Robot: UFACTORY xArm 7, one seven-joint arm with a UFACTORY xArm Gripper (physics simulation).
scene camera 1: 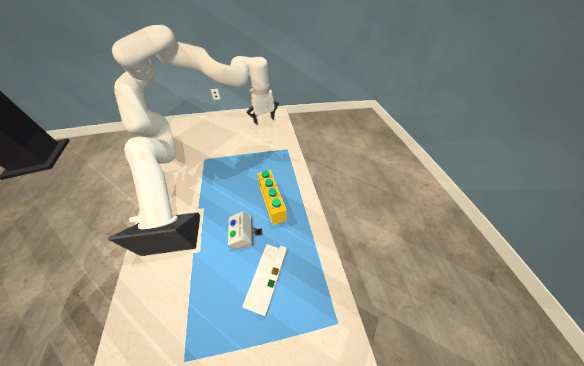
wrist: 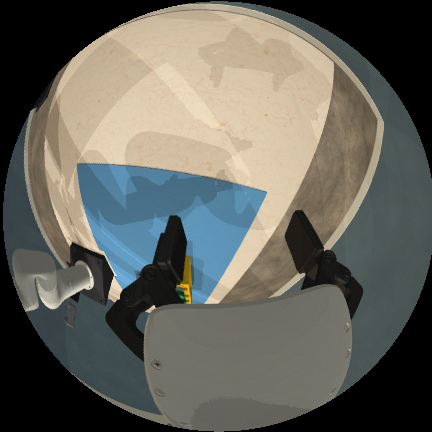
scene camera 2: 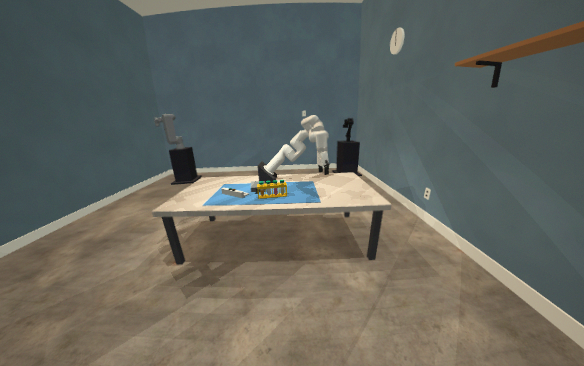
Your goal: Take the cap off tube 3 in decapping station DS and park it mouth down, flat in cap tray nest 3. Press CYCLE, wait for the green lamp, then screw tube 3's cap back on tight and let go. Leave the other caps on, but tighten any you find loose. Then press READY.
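Pixels of known places: gripper, fingertip midpoint: [scene camera 1: 264,121] [wrist: 238,225] [scene camera 2: 323,173]; arm's base at its link origin: [scene camera 1: 158,222] [wrist: 83,274] [scene camera 2: 268,170].
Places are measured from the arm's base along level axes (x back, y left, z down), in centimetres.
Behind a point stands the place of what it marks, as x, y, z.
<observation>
My gripper [scene camera 1: 265,120] @(-51.4, 39.7, -8.2) [scene camera 2: 324,171] @(-51.4, 39.7, -8.2) [wrist: 238,225] @(-51.4, 39.7, -8.2) is open and empty, high above the table's far end, beyond the blue mat and well away from the rack. A yellow rack [scene camera 1: 279,216] @(-44.2, -9.4, 3.6) [wrist: 188,270] @(-46.6, 12.7, 4.1) stands on the mat with several upright tubes, seen in scene camera 2. A row of green caps [scene camera 1: 272,192] @(-43.8, -1.5, -2.7) tops them; tube numbers and cap tightness cannot be told. A pale control box [scene camera 1: 240,242] @(-27.5, -15.2, 3.5) has a blue button [scene camera 1: 233,223] @(-26.4, -7.4, 2.3) and a green button [scene camera 1: 232,233] @(-25.4, -11.4, 2.3). A long white tray [scene camera 1: 257,295] @(-29.0, -33.1, 8.8) [scene camera 2: 234,192] @(-38.8, -27.9, 6.0) shows no cap on it. Its nest numbers are unreadable.
The blue mat [scene camera 1: 215,325] @(-14.3, -37.1, 9.4) [scene camera 2: 305,192] @(-42.2, 27.8, 9.4) lies on the pale table [scene camera 1: 145,300] @(7.9, -23.0, 9.7) [scene camera 2: 350,197] @(-58.9, 58.5, 9.7). A small black part [scene camera 1: 258,232] @(-34.6, -11.2, 8.6) sticks out from the box towards the rack side. Brown [scene camera 1: 275,271] @(-36.8, -28.7, 4.0) and dark green [scene camera 1: 271,283] @(-34.5, -31.8, 4.0) squares are on the tray. The arm's black base [scene camera 1: 170,237] @(-6.1, -9.1, -3.2) stands beside the mat.
</observation>
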